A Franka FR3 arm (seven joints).
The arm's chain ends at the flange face. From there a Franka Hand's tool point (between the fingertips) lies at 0.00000 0.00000 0.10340 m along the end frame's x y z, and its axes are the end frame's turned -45 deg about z.
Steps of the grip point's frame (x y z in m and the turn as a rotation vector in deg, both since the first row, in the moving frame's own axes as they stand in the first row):
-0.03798, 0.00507, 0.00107, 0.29, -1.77, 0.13
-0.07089, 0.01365, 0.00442, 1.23, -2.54, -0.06
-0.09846, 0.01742, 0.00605, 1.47, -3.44, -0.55
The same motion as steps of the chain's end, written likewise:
-0.02064, 0.02856, 0.00112, -1.05, -1.46, 0.13
-0.03567, 0.05811, 0.00455, -0.93, -2.67, -0.06
-0.05105, 0.07940, 0.00627, -1.39, -3.47, -0.55

